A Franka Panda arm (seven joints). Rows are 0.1 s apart.
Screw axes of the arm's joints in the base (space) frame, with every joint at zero. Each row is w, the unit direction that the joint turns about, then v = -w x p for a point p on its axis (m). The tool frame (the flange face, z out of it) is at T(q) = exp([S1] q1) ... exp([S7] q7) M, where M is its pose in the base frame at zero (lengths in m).
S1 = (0, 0, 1, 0, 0, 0)
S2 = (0, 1, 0, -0.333, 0, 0)
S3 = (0, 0, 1, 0, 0, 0)
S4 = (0, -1, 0, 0.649, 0, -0.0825)
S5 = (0, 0, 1, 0, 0, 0)
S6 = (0, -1, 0, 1.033, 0, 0)
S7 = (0, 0, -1, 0, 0.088, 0)
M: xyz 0.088 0 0.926 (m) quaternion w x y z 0 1 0 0
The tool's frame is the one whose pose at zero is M.
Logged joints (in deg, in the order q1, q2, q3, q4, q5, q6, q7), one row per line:
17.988 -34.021 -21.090 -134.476 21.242 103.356 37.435
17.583 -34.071 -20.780 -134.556 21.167 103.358 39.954
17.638 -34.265 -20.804 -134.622 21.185 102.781 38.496
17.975 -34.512 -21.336 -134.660 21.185 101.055 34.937
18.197 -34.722 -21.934 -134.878 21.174 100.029 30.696
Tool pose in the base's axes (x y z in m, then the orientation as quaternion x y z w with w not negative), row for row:
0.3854 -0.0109 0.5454 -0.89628 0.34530 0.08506 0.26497
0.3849 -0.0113 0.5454 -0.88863 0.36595 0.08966 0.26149
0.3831 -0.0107 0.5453 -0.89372 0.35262 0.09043 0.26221
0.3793 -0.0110 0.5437 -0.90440 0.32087 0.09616 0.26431
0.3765 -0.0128 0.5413 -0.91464 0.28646 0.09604 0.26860
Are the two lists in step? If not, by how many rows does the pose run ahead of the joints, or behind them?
They are in step.
